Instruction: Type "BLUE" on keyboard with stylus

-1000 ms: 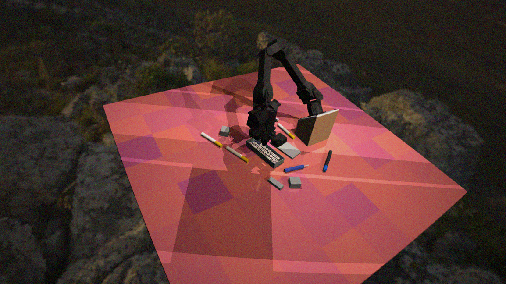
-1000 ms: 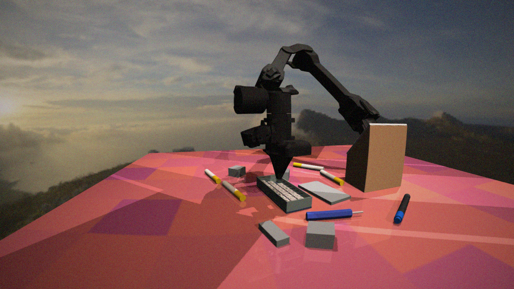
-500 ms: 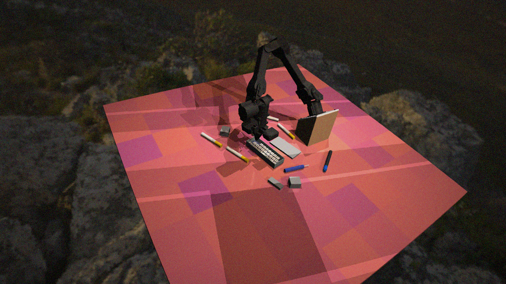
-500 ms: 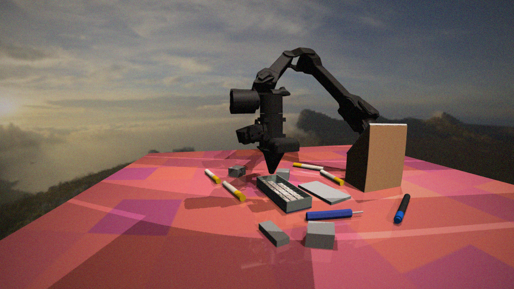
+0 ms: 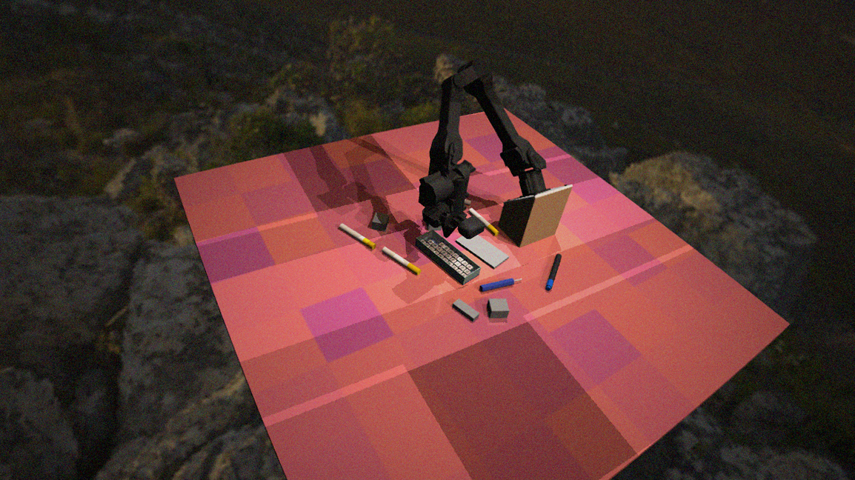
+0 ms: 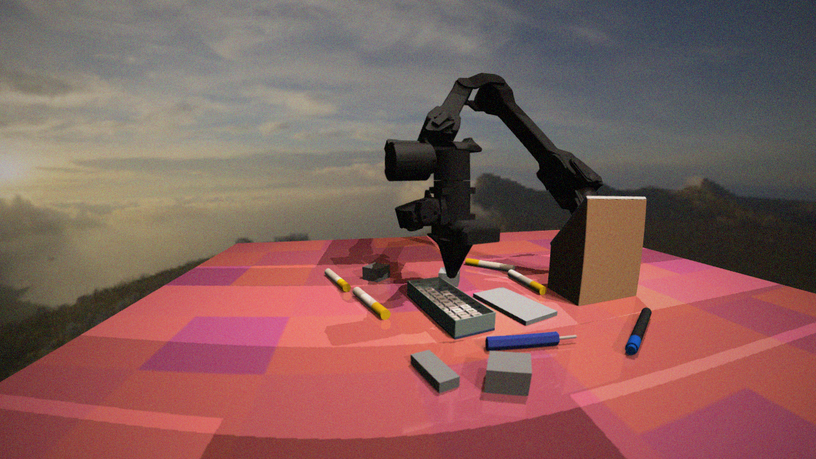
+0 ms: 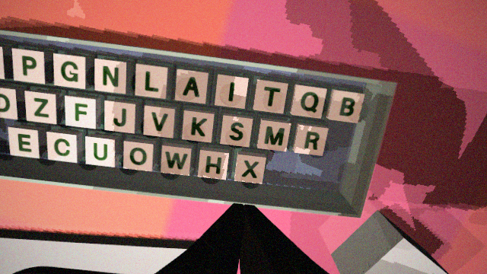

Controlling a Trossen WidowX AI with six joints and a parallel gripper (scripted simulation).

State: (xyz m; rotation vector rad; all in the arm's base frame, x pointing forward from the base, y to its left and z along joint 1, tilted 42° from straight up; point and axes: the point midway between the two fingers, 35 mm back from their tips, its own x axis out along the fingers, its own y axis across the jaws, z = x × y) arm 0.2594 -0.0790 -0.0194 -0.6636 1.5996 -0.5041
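Right now the stylus is 19 cm to the left of my gripper tip, 6 cm behind it and 3 cm below it. The rest, counted from my gripper tip: flat grey plate: 9 cm behind, 6 cm to the left, 4 cm below; blue-capped marker: 24 cm to the left, 18 cm behind, 3 cm below.
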